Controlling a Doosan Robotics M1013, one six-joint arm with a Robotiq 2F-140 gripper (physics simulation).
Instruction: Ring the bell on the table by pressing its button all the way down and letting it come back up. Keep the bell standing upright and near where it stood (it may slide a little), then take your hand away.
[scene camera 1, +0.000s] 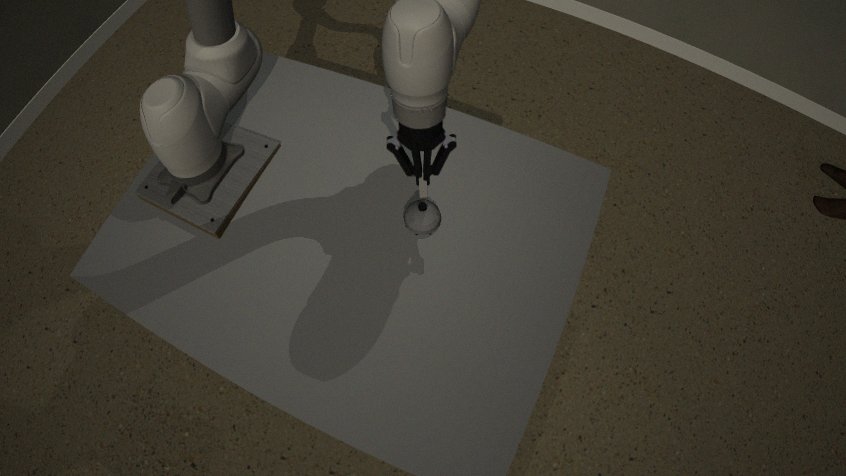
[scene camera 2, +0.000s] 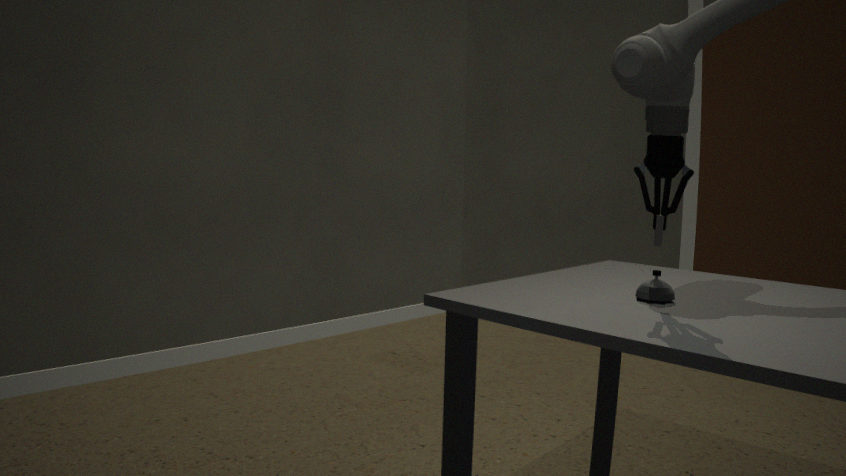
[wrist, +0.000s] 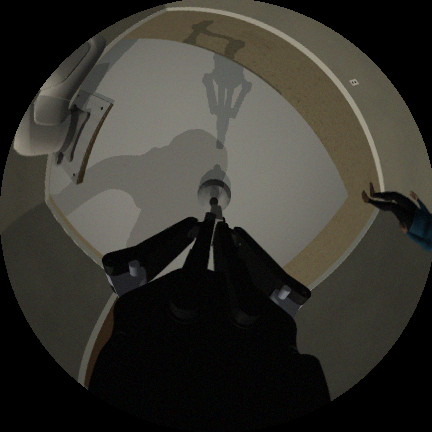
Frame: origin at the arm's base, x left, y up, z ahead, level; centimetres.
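Where they show: gripper, fingertip midpoint: (scene camera 1: 423, 192) (scene camera 2: 657, 245) (wrist: 214, 212); arm's base, origin of the base link: (scene camera 1: 200, 166) (wrist: 70, 130).
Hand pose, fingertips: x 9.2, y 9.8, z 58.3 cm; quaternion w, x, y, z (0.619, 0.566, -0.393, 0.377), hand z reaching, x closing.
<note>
Each offset is from my fingertips to the top centre of the thing. Level surfaces: height alone.
A silver dome bell {dz -0.2, dx -0.2, dy -5.6 cm} (scene camera 1: 422, 222) (scene camera 2: 655, 292) (wrist: 205, 192) stands upright on the grey table {dy -12.2 cm} (scene camera 1: 502, 296) (scene camera 2: 532, 296) (wrist: 290, 175). Its small black button {dz -0.2, dx -0.2, dy -5.6 cm} (scene camera 1: 422, 206) (scene camera 2: 656, 272) (wrist: 214, 201) stands up on its stem at the top of the dome. My gripper (scene camera 1: 423, 188) (scene camera 2: 658, 236) (wrist: 214, 212) points straight down and is shut, with its light grey tips together and nothing held. The tips hang above the button with a visible gap in scene camera 2, apart from the bell. In the wrist view they partly overlap the bell's near edge.
The arm's base stands on a mounting plate (scene camera 1: 248, 168) (wrist: 97, 120) at the table's left in scene camera 1. A person (wrist: 420, 222) is beyond the table's right side in the wrist view; the feet (scene camera 1: 832, 207) show at the right edge of scene camera 1.
</note>
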